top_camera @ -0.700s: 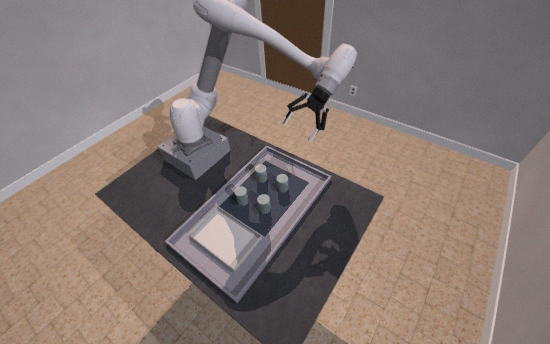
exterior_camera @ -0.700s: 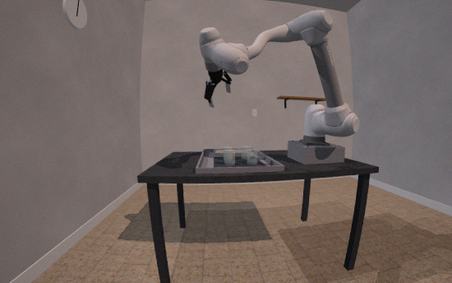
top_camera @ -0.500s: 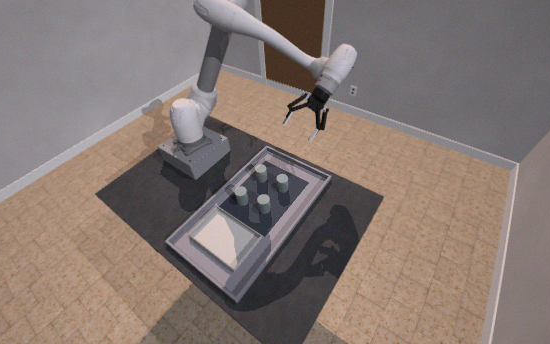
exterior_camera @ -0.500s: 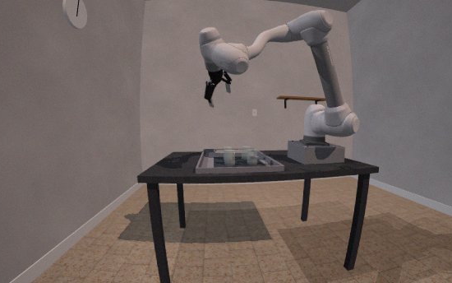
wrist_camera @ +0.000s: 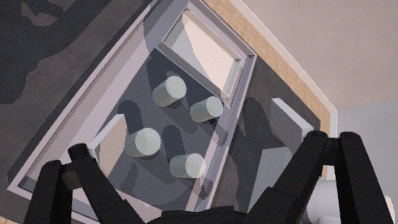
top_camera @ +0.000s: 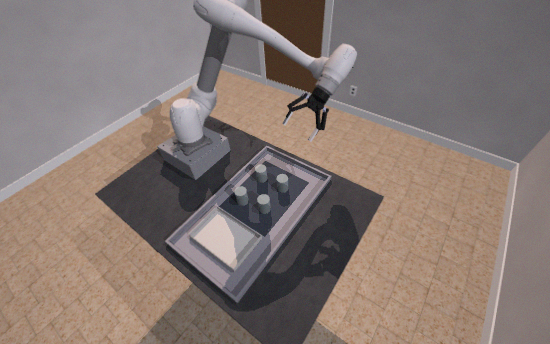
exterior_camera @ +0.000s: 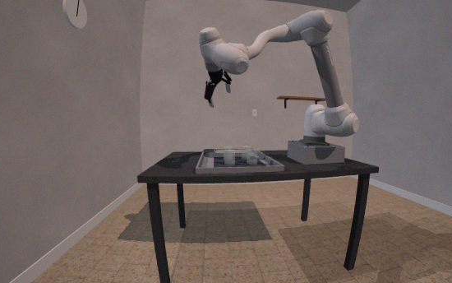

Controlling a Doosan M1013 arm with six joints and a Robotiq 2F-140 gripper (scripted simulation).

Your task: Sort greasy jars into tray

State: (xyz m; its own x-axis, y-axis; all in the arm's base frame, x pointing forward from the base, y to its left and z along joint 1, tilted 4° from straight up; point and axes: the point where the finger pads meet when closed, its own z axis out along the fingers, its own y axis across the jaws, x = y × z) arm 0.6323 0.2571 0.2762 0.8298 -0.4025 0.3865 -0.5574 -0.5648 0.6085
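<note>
My hand is 8 cm past the dark drying mat, 16 cm to the left of it and 40 cm above it. Round my hand: tray: 2 cm behind, 48 cm to the right, 39 cm below.
</note>
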